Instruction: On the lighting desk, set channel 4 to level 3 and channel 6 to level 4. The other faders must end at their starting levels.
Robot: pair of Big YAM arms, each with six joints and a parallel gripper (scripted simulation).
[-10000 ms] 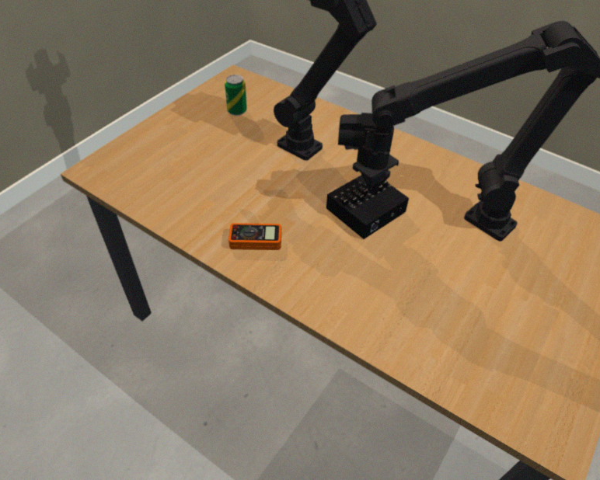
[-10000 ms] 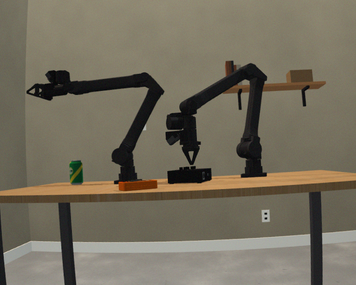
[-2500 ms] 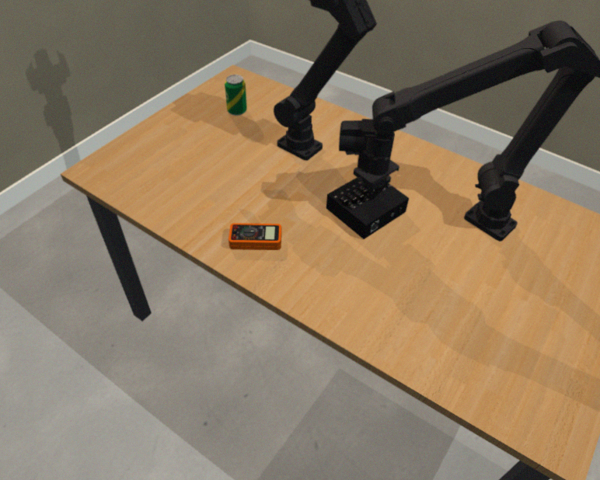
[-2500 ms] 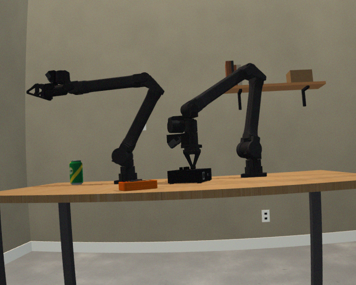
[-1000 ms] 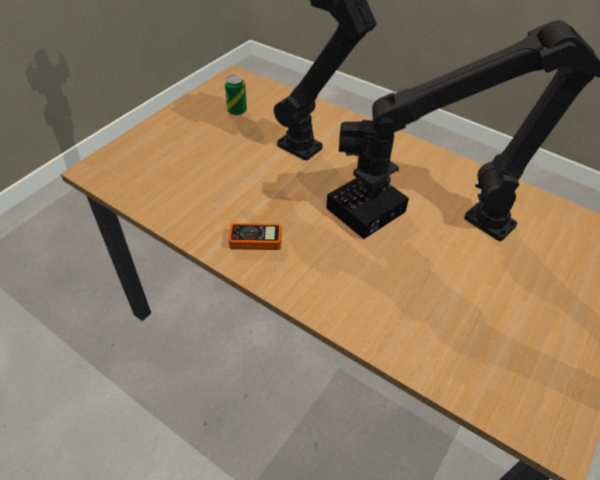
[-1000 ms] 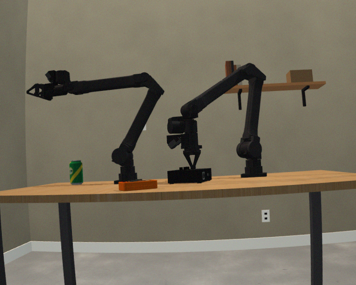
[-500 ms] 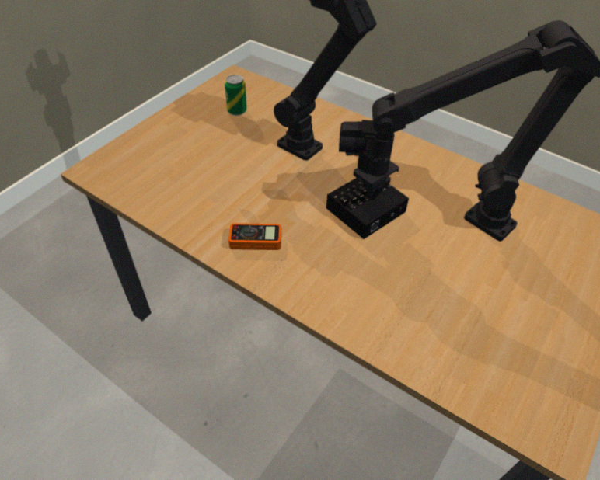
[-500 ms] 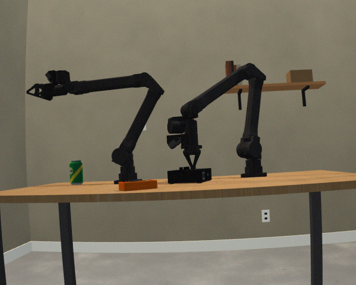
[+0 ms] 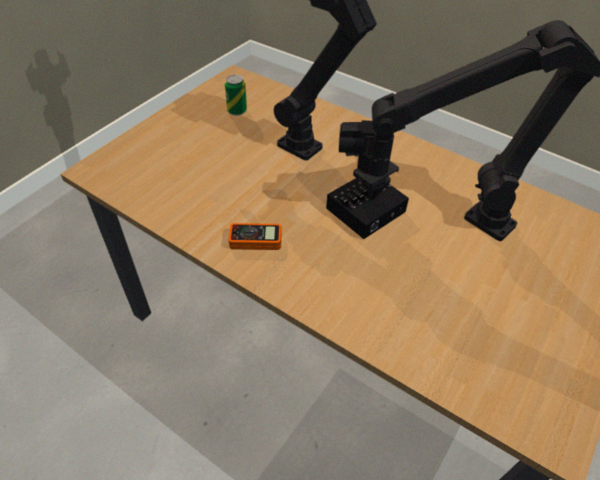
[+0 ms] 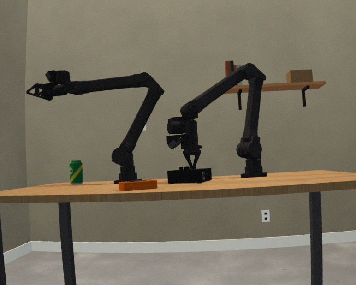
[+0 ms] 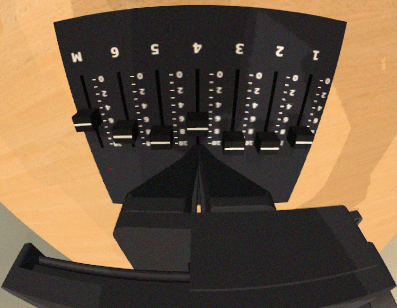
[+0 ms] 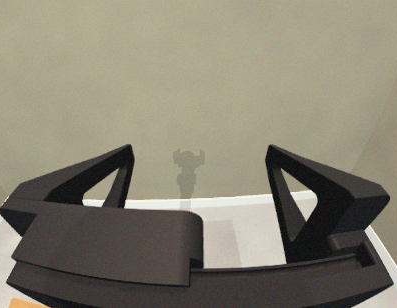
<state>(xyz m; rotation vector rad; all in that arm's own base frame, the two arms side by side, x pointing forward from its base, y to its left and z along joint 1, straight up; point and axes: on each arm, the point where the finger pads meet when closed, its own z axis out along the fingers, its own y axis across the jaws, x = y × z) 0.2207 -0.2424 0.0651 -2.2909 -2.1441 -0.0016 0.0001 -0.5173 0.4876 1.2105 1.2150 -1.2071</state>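
The channel 4 fader cap lies 1 cm behind my left hand and 2 cm to the right of it. From my left hand the other things lie so: M fader cap 5 cm ahead, 5 cm to the right; channel 5 fader cap 2 cm ahead, 2 cm to the right; channel 6 fader cap 4 cm ahead, 3 cm to the right.
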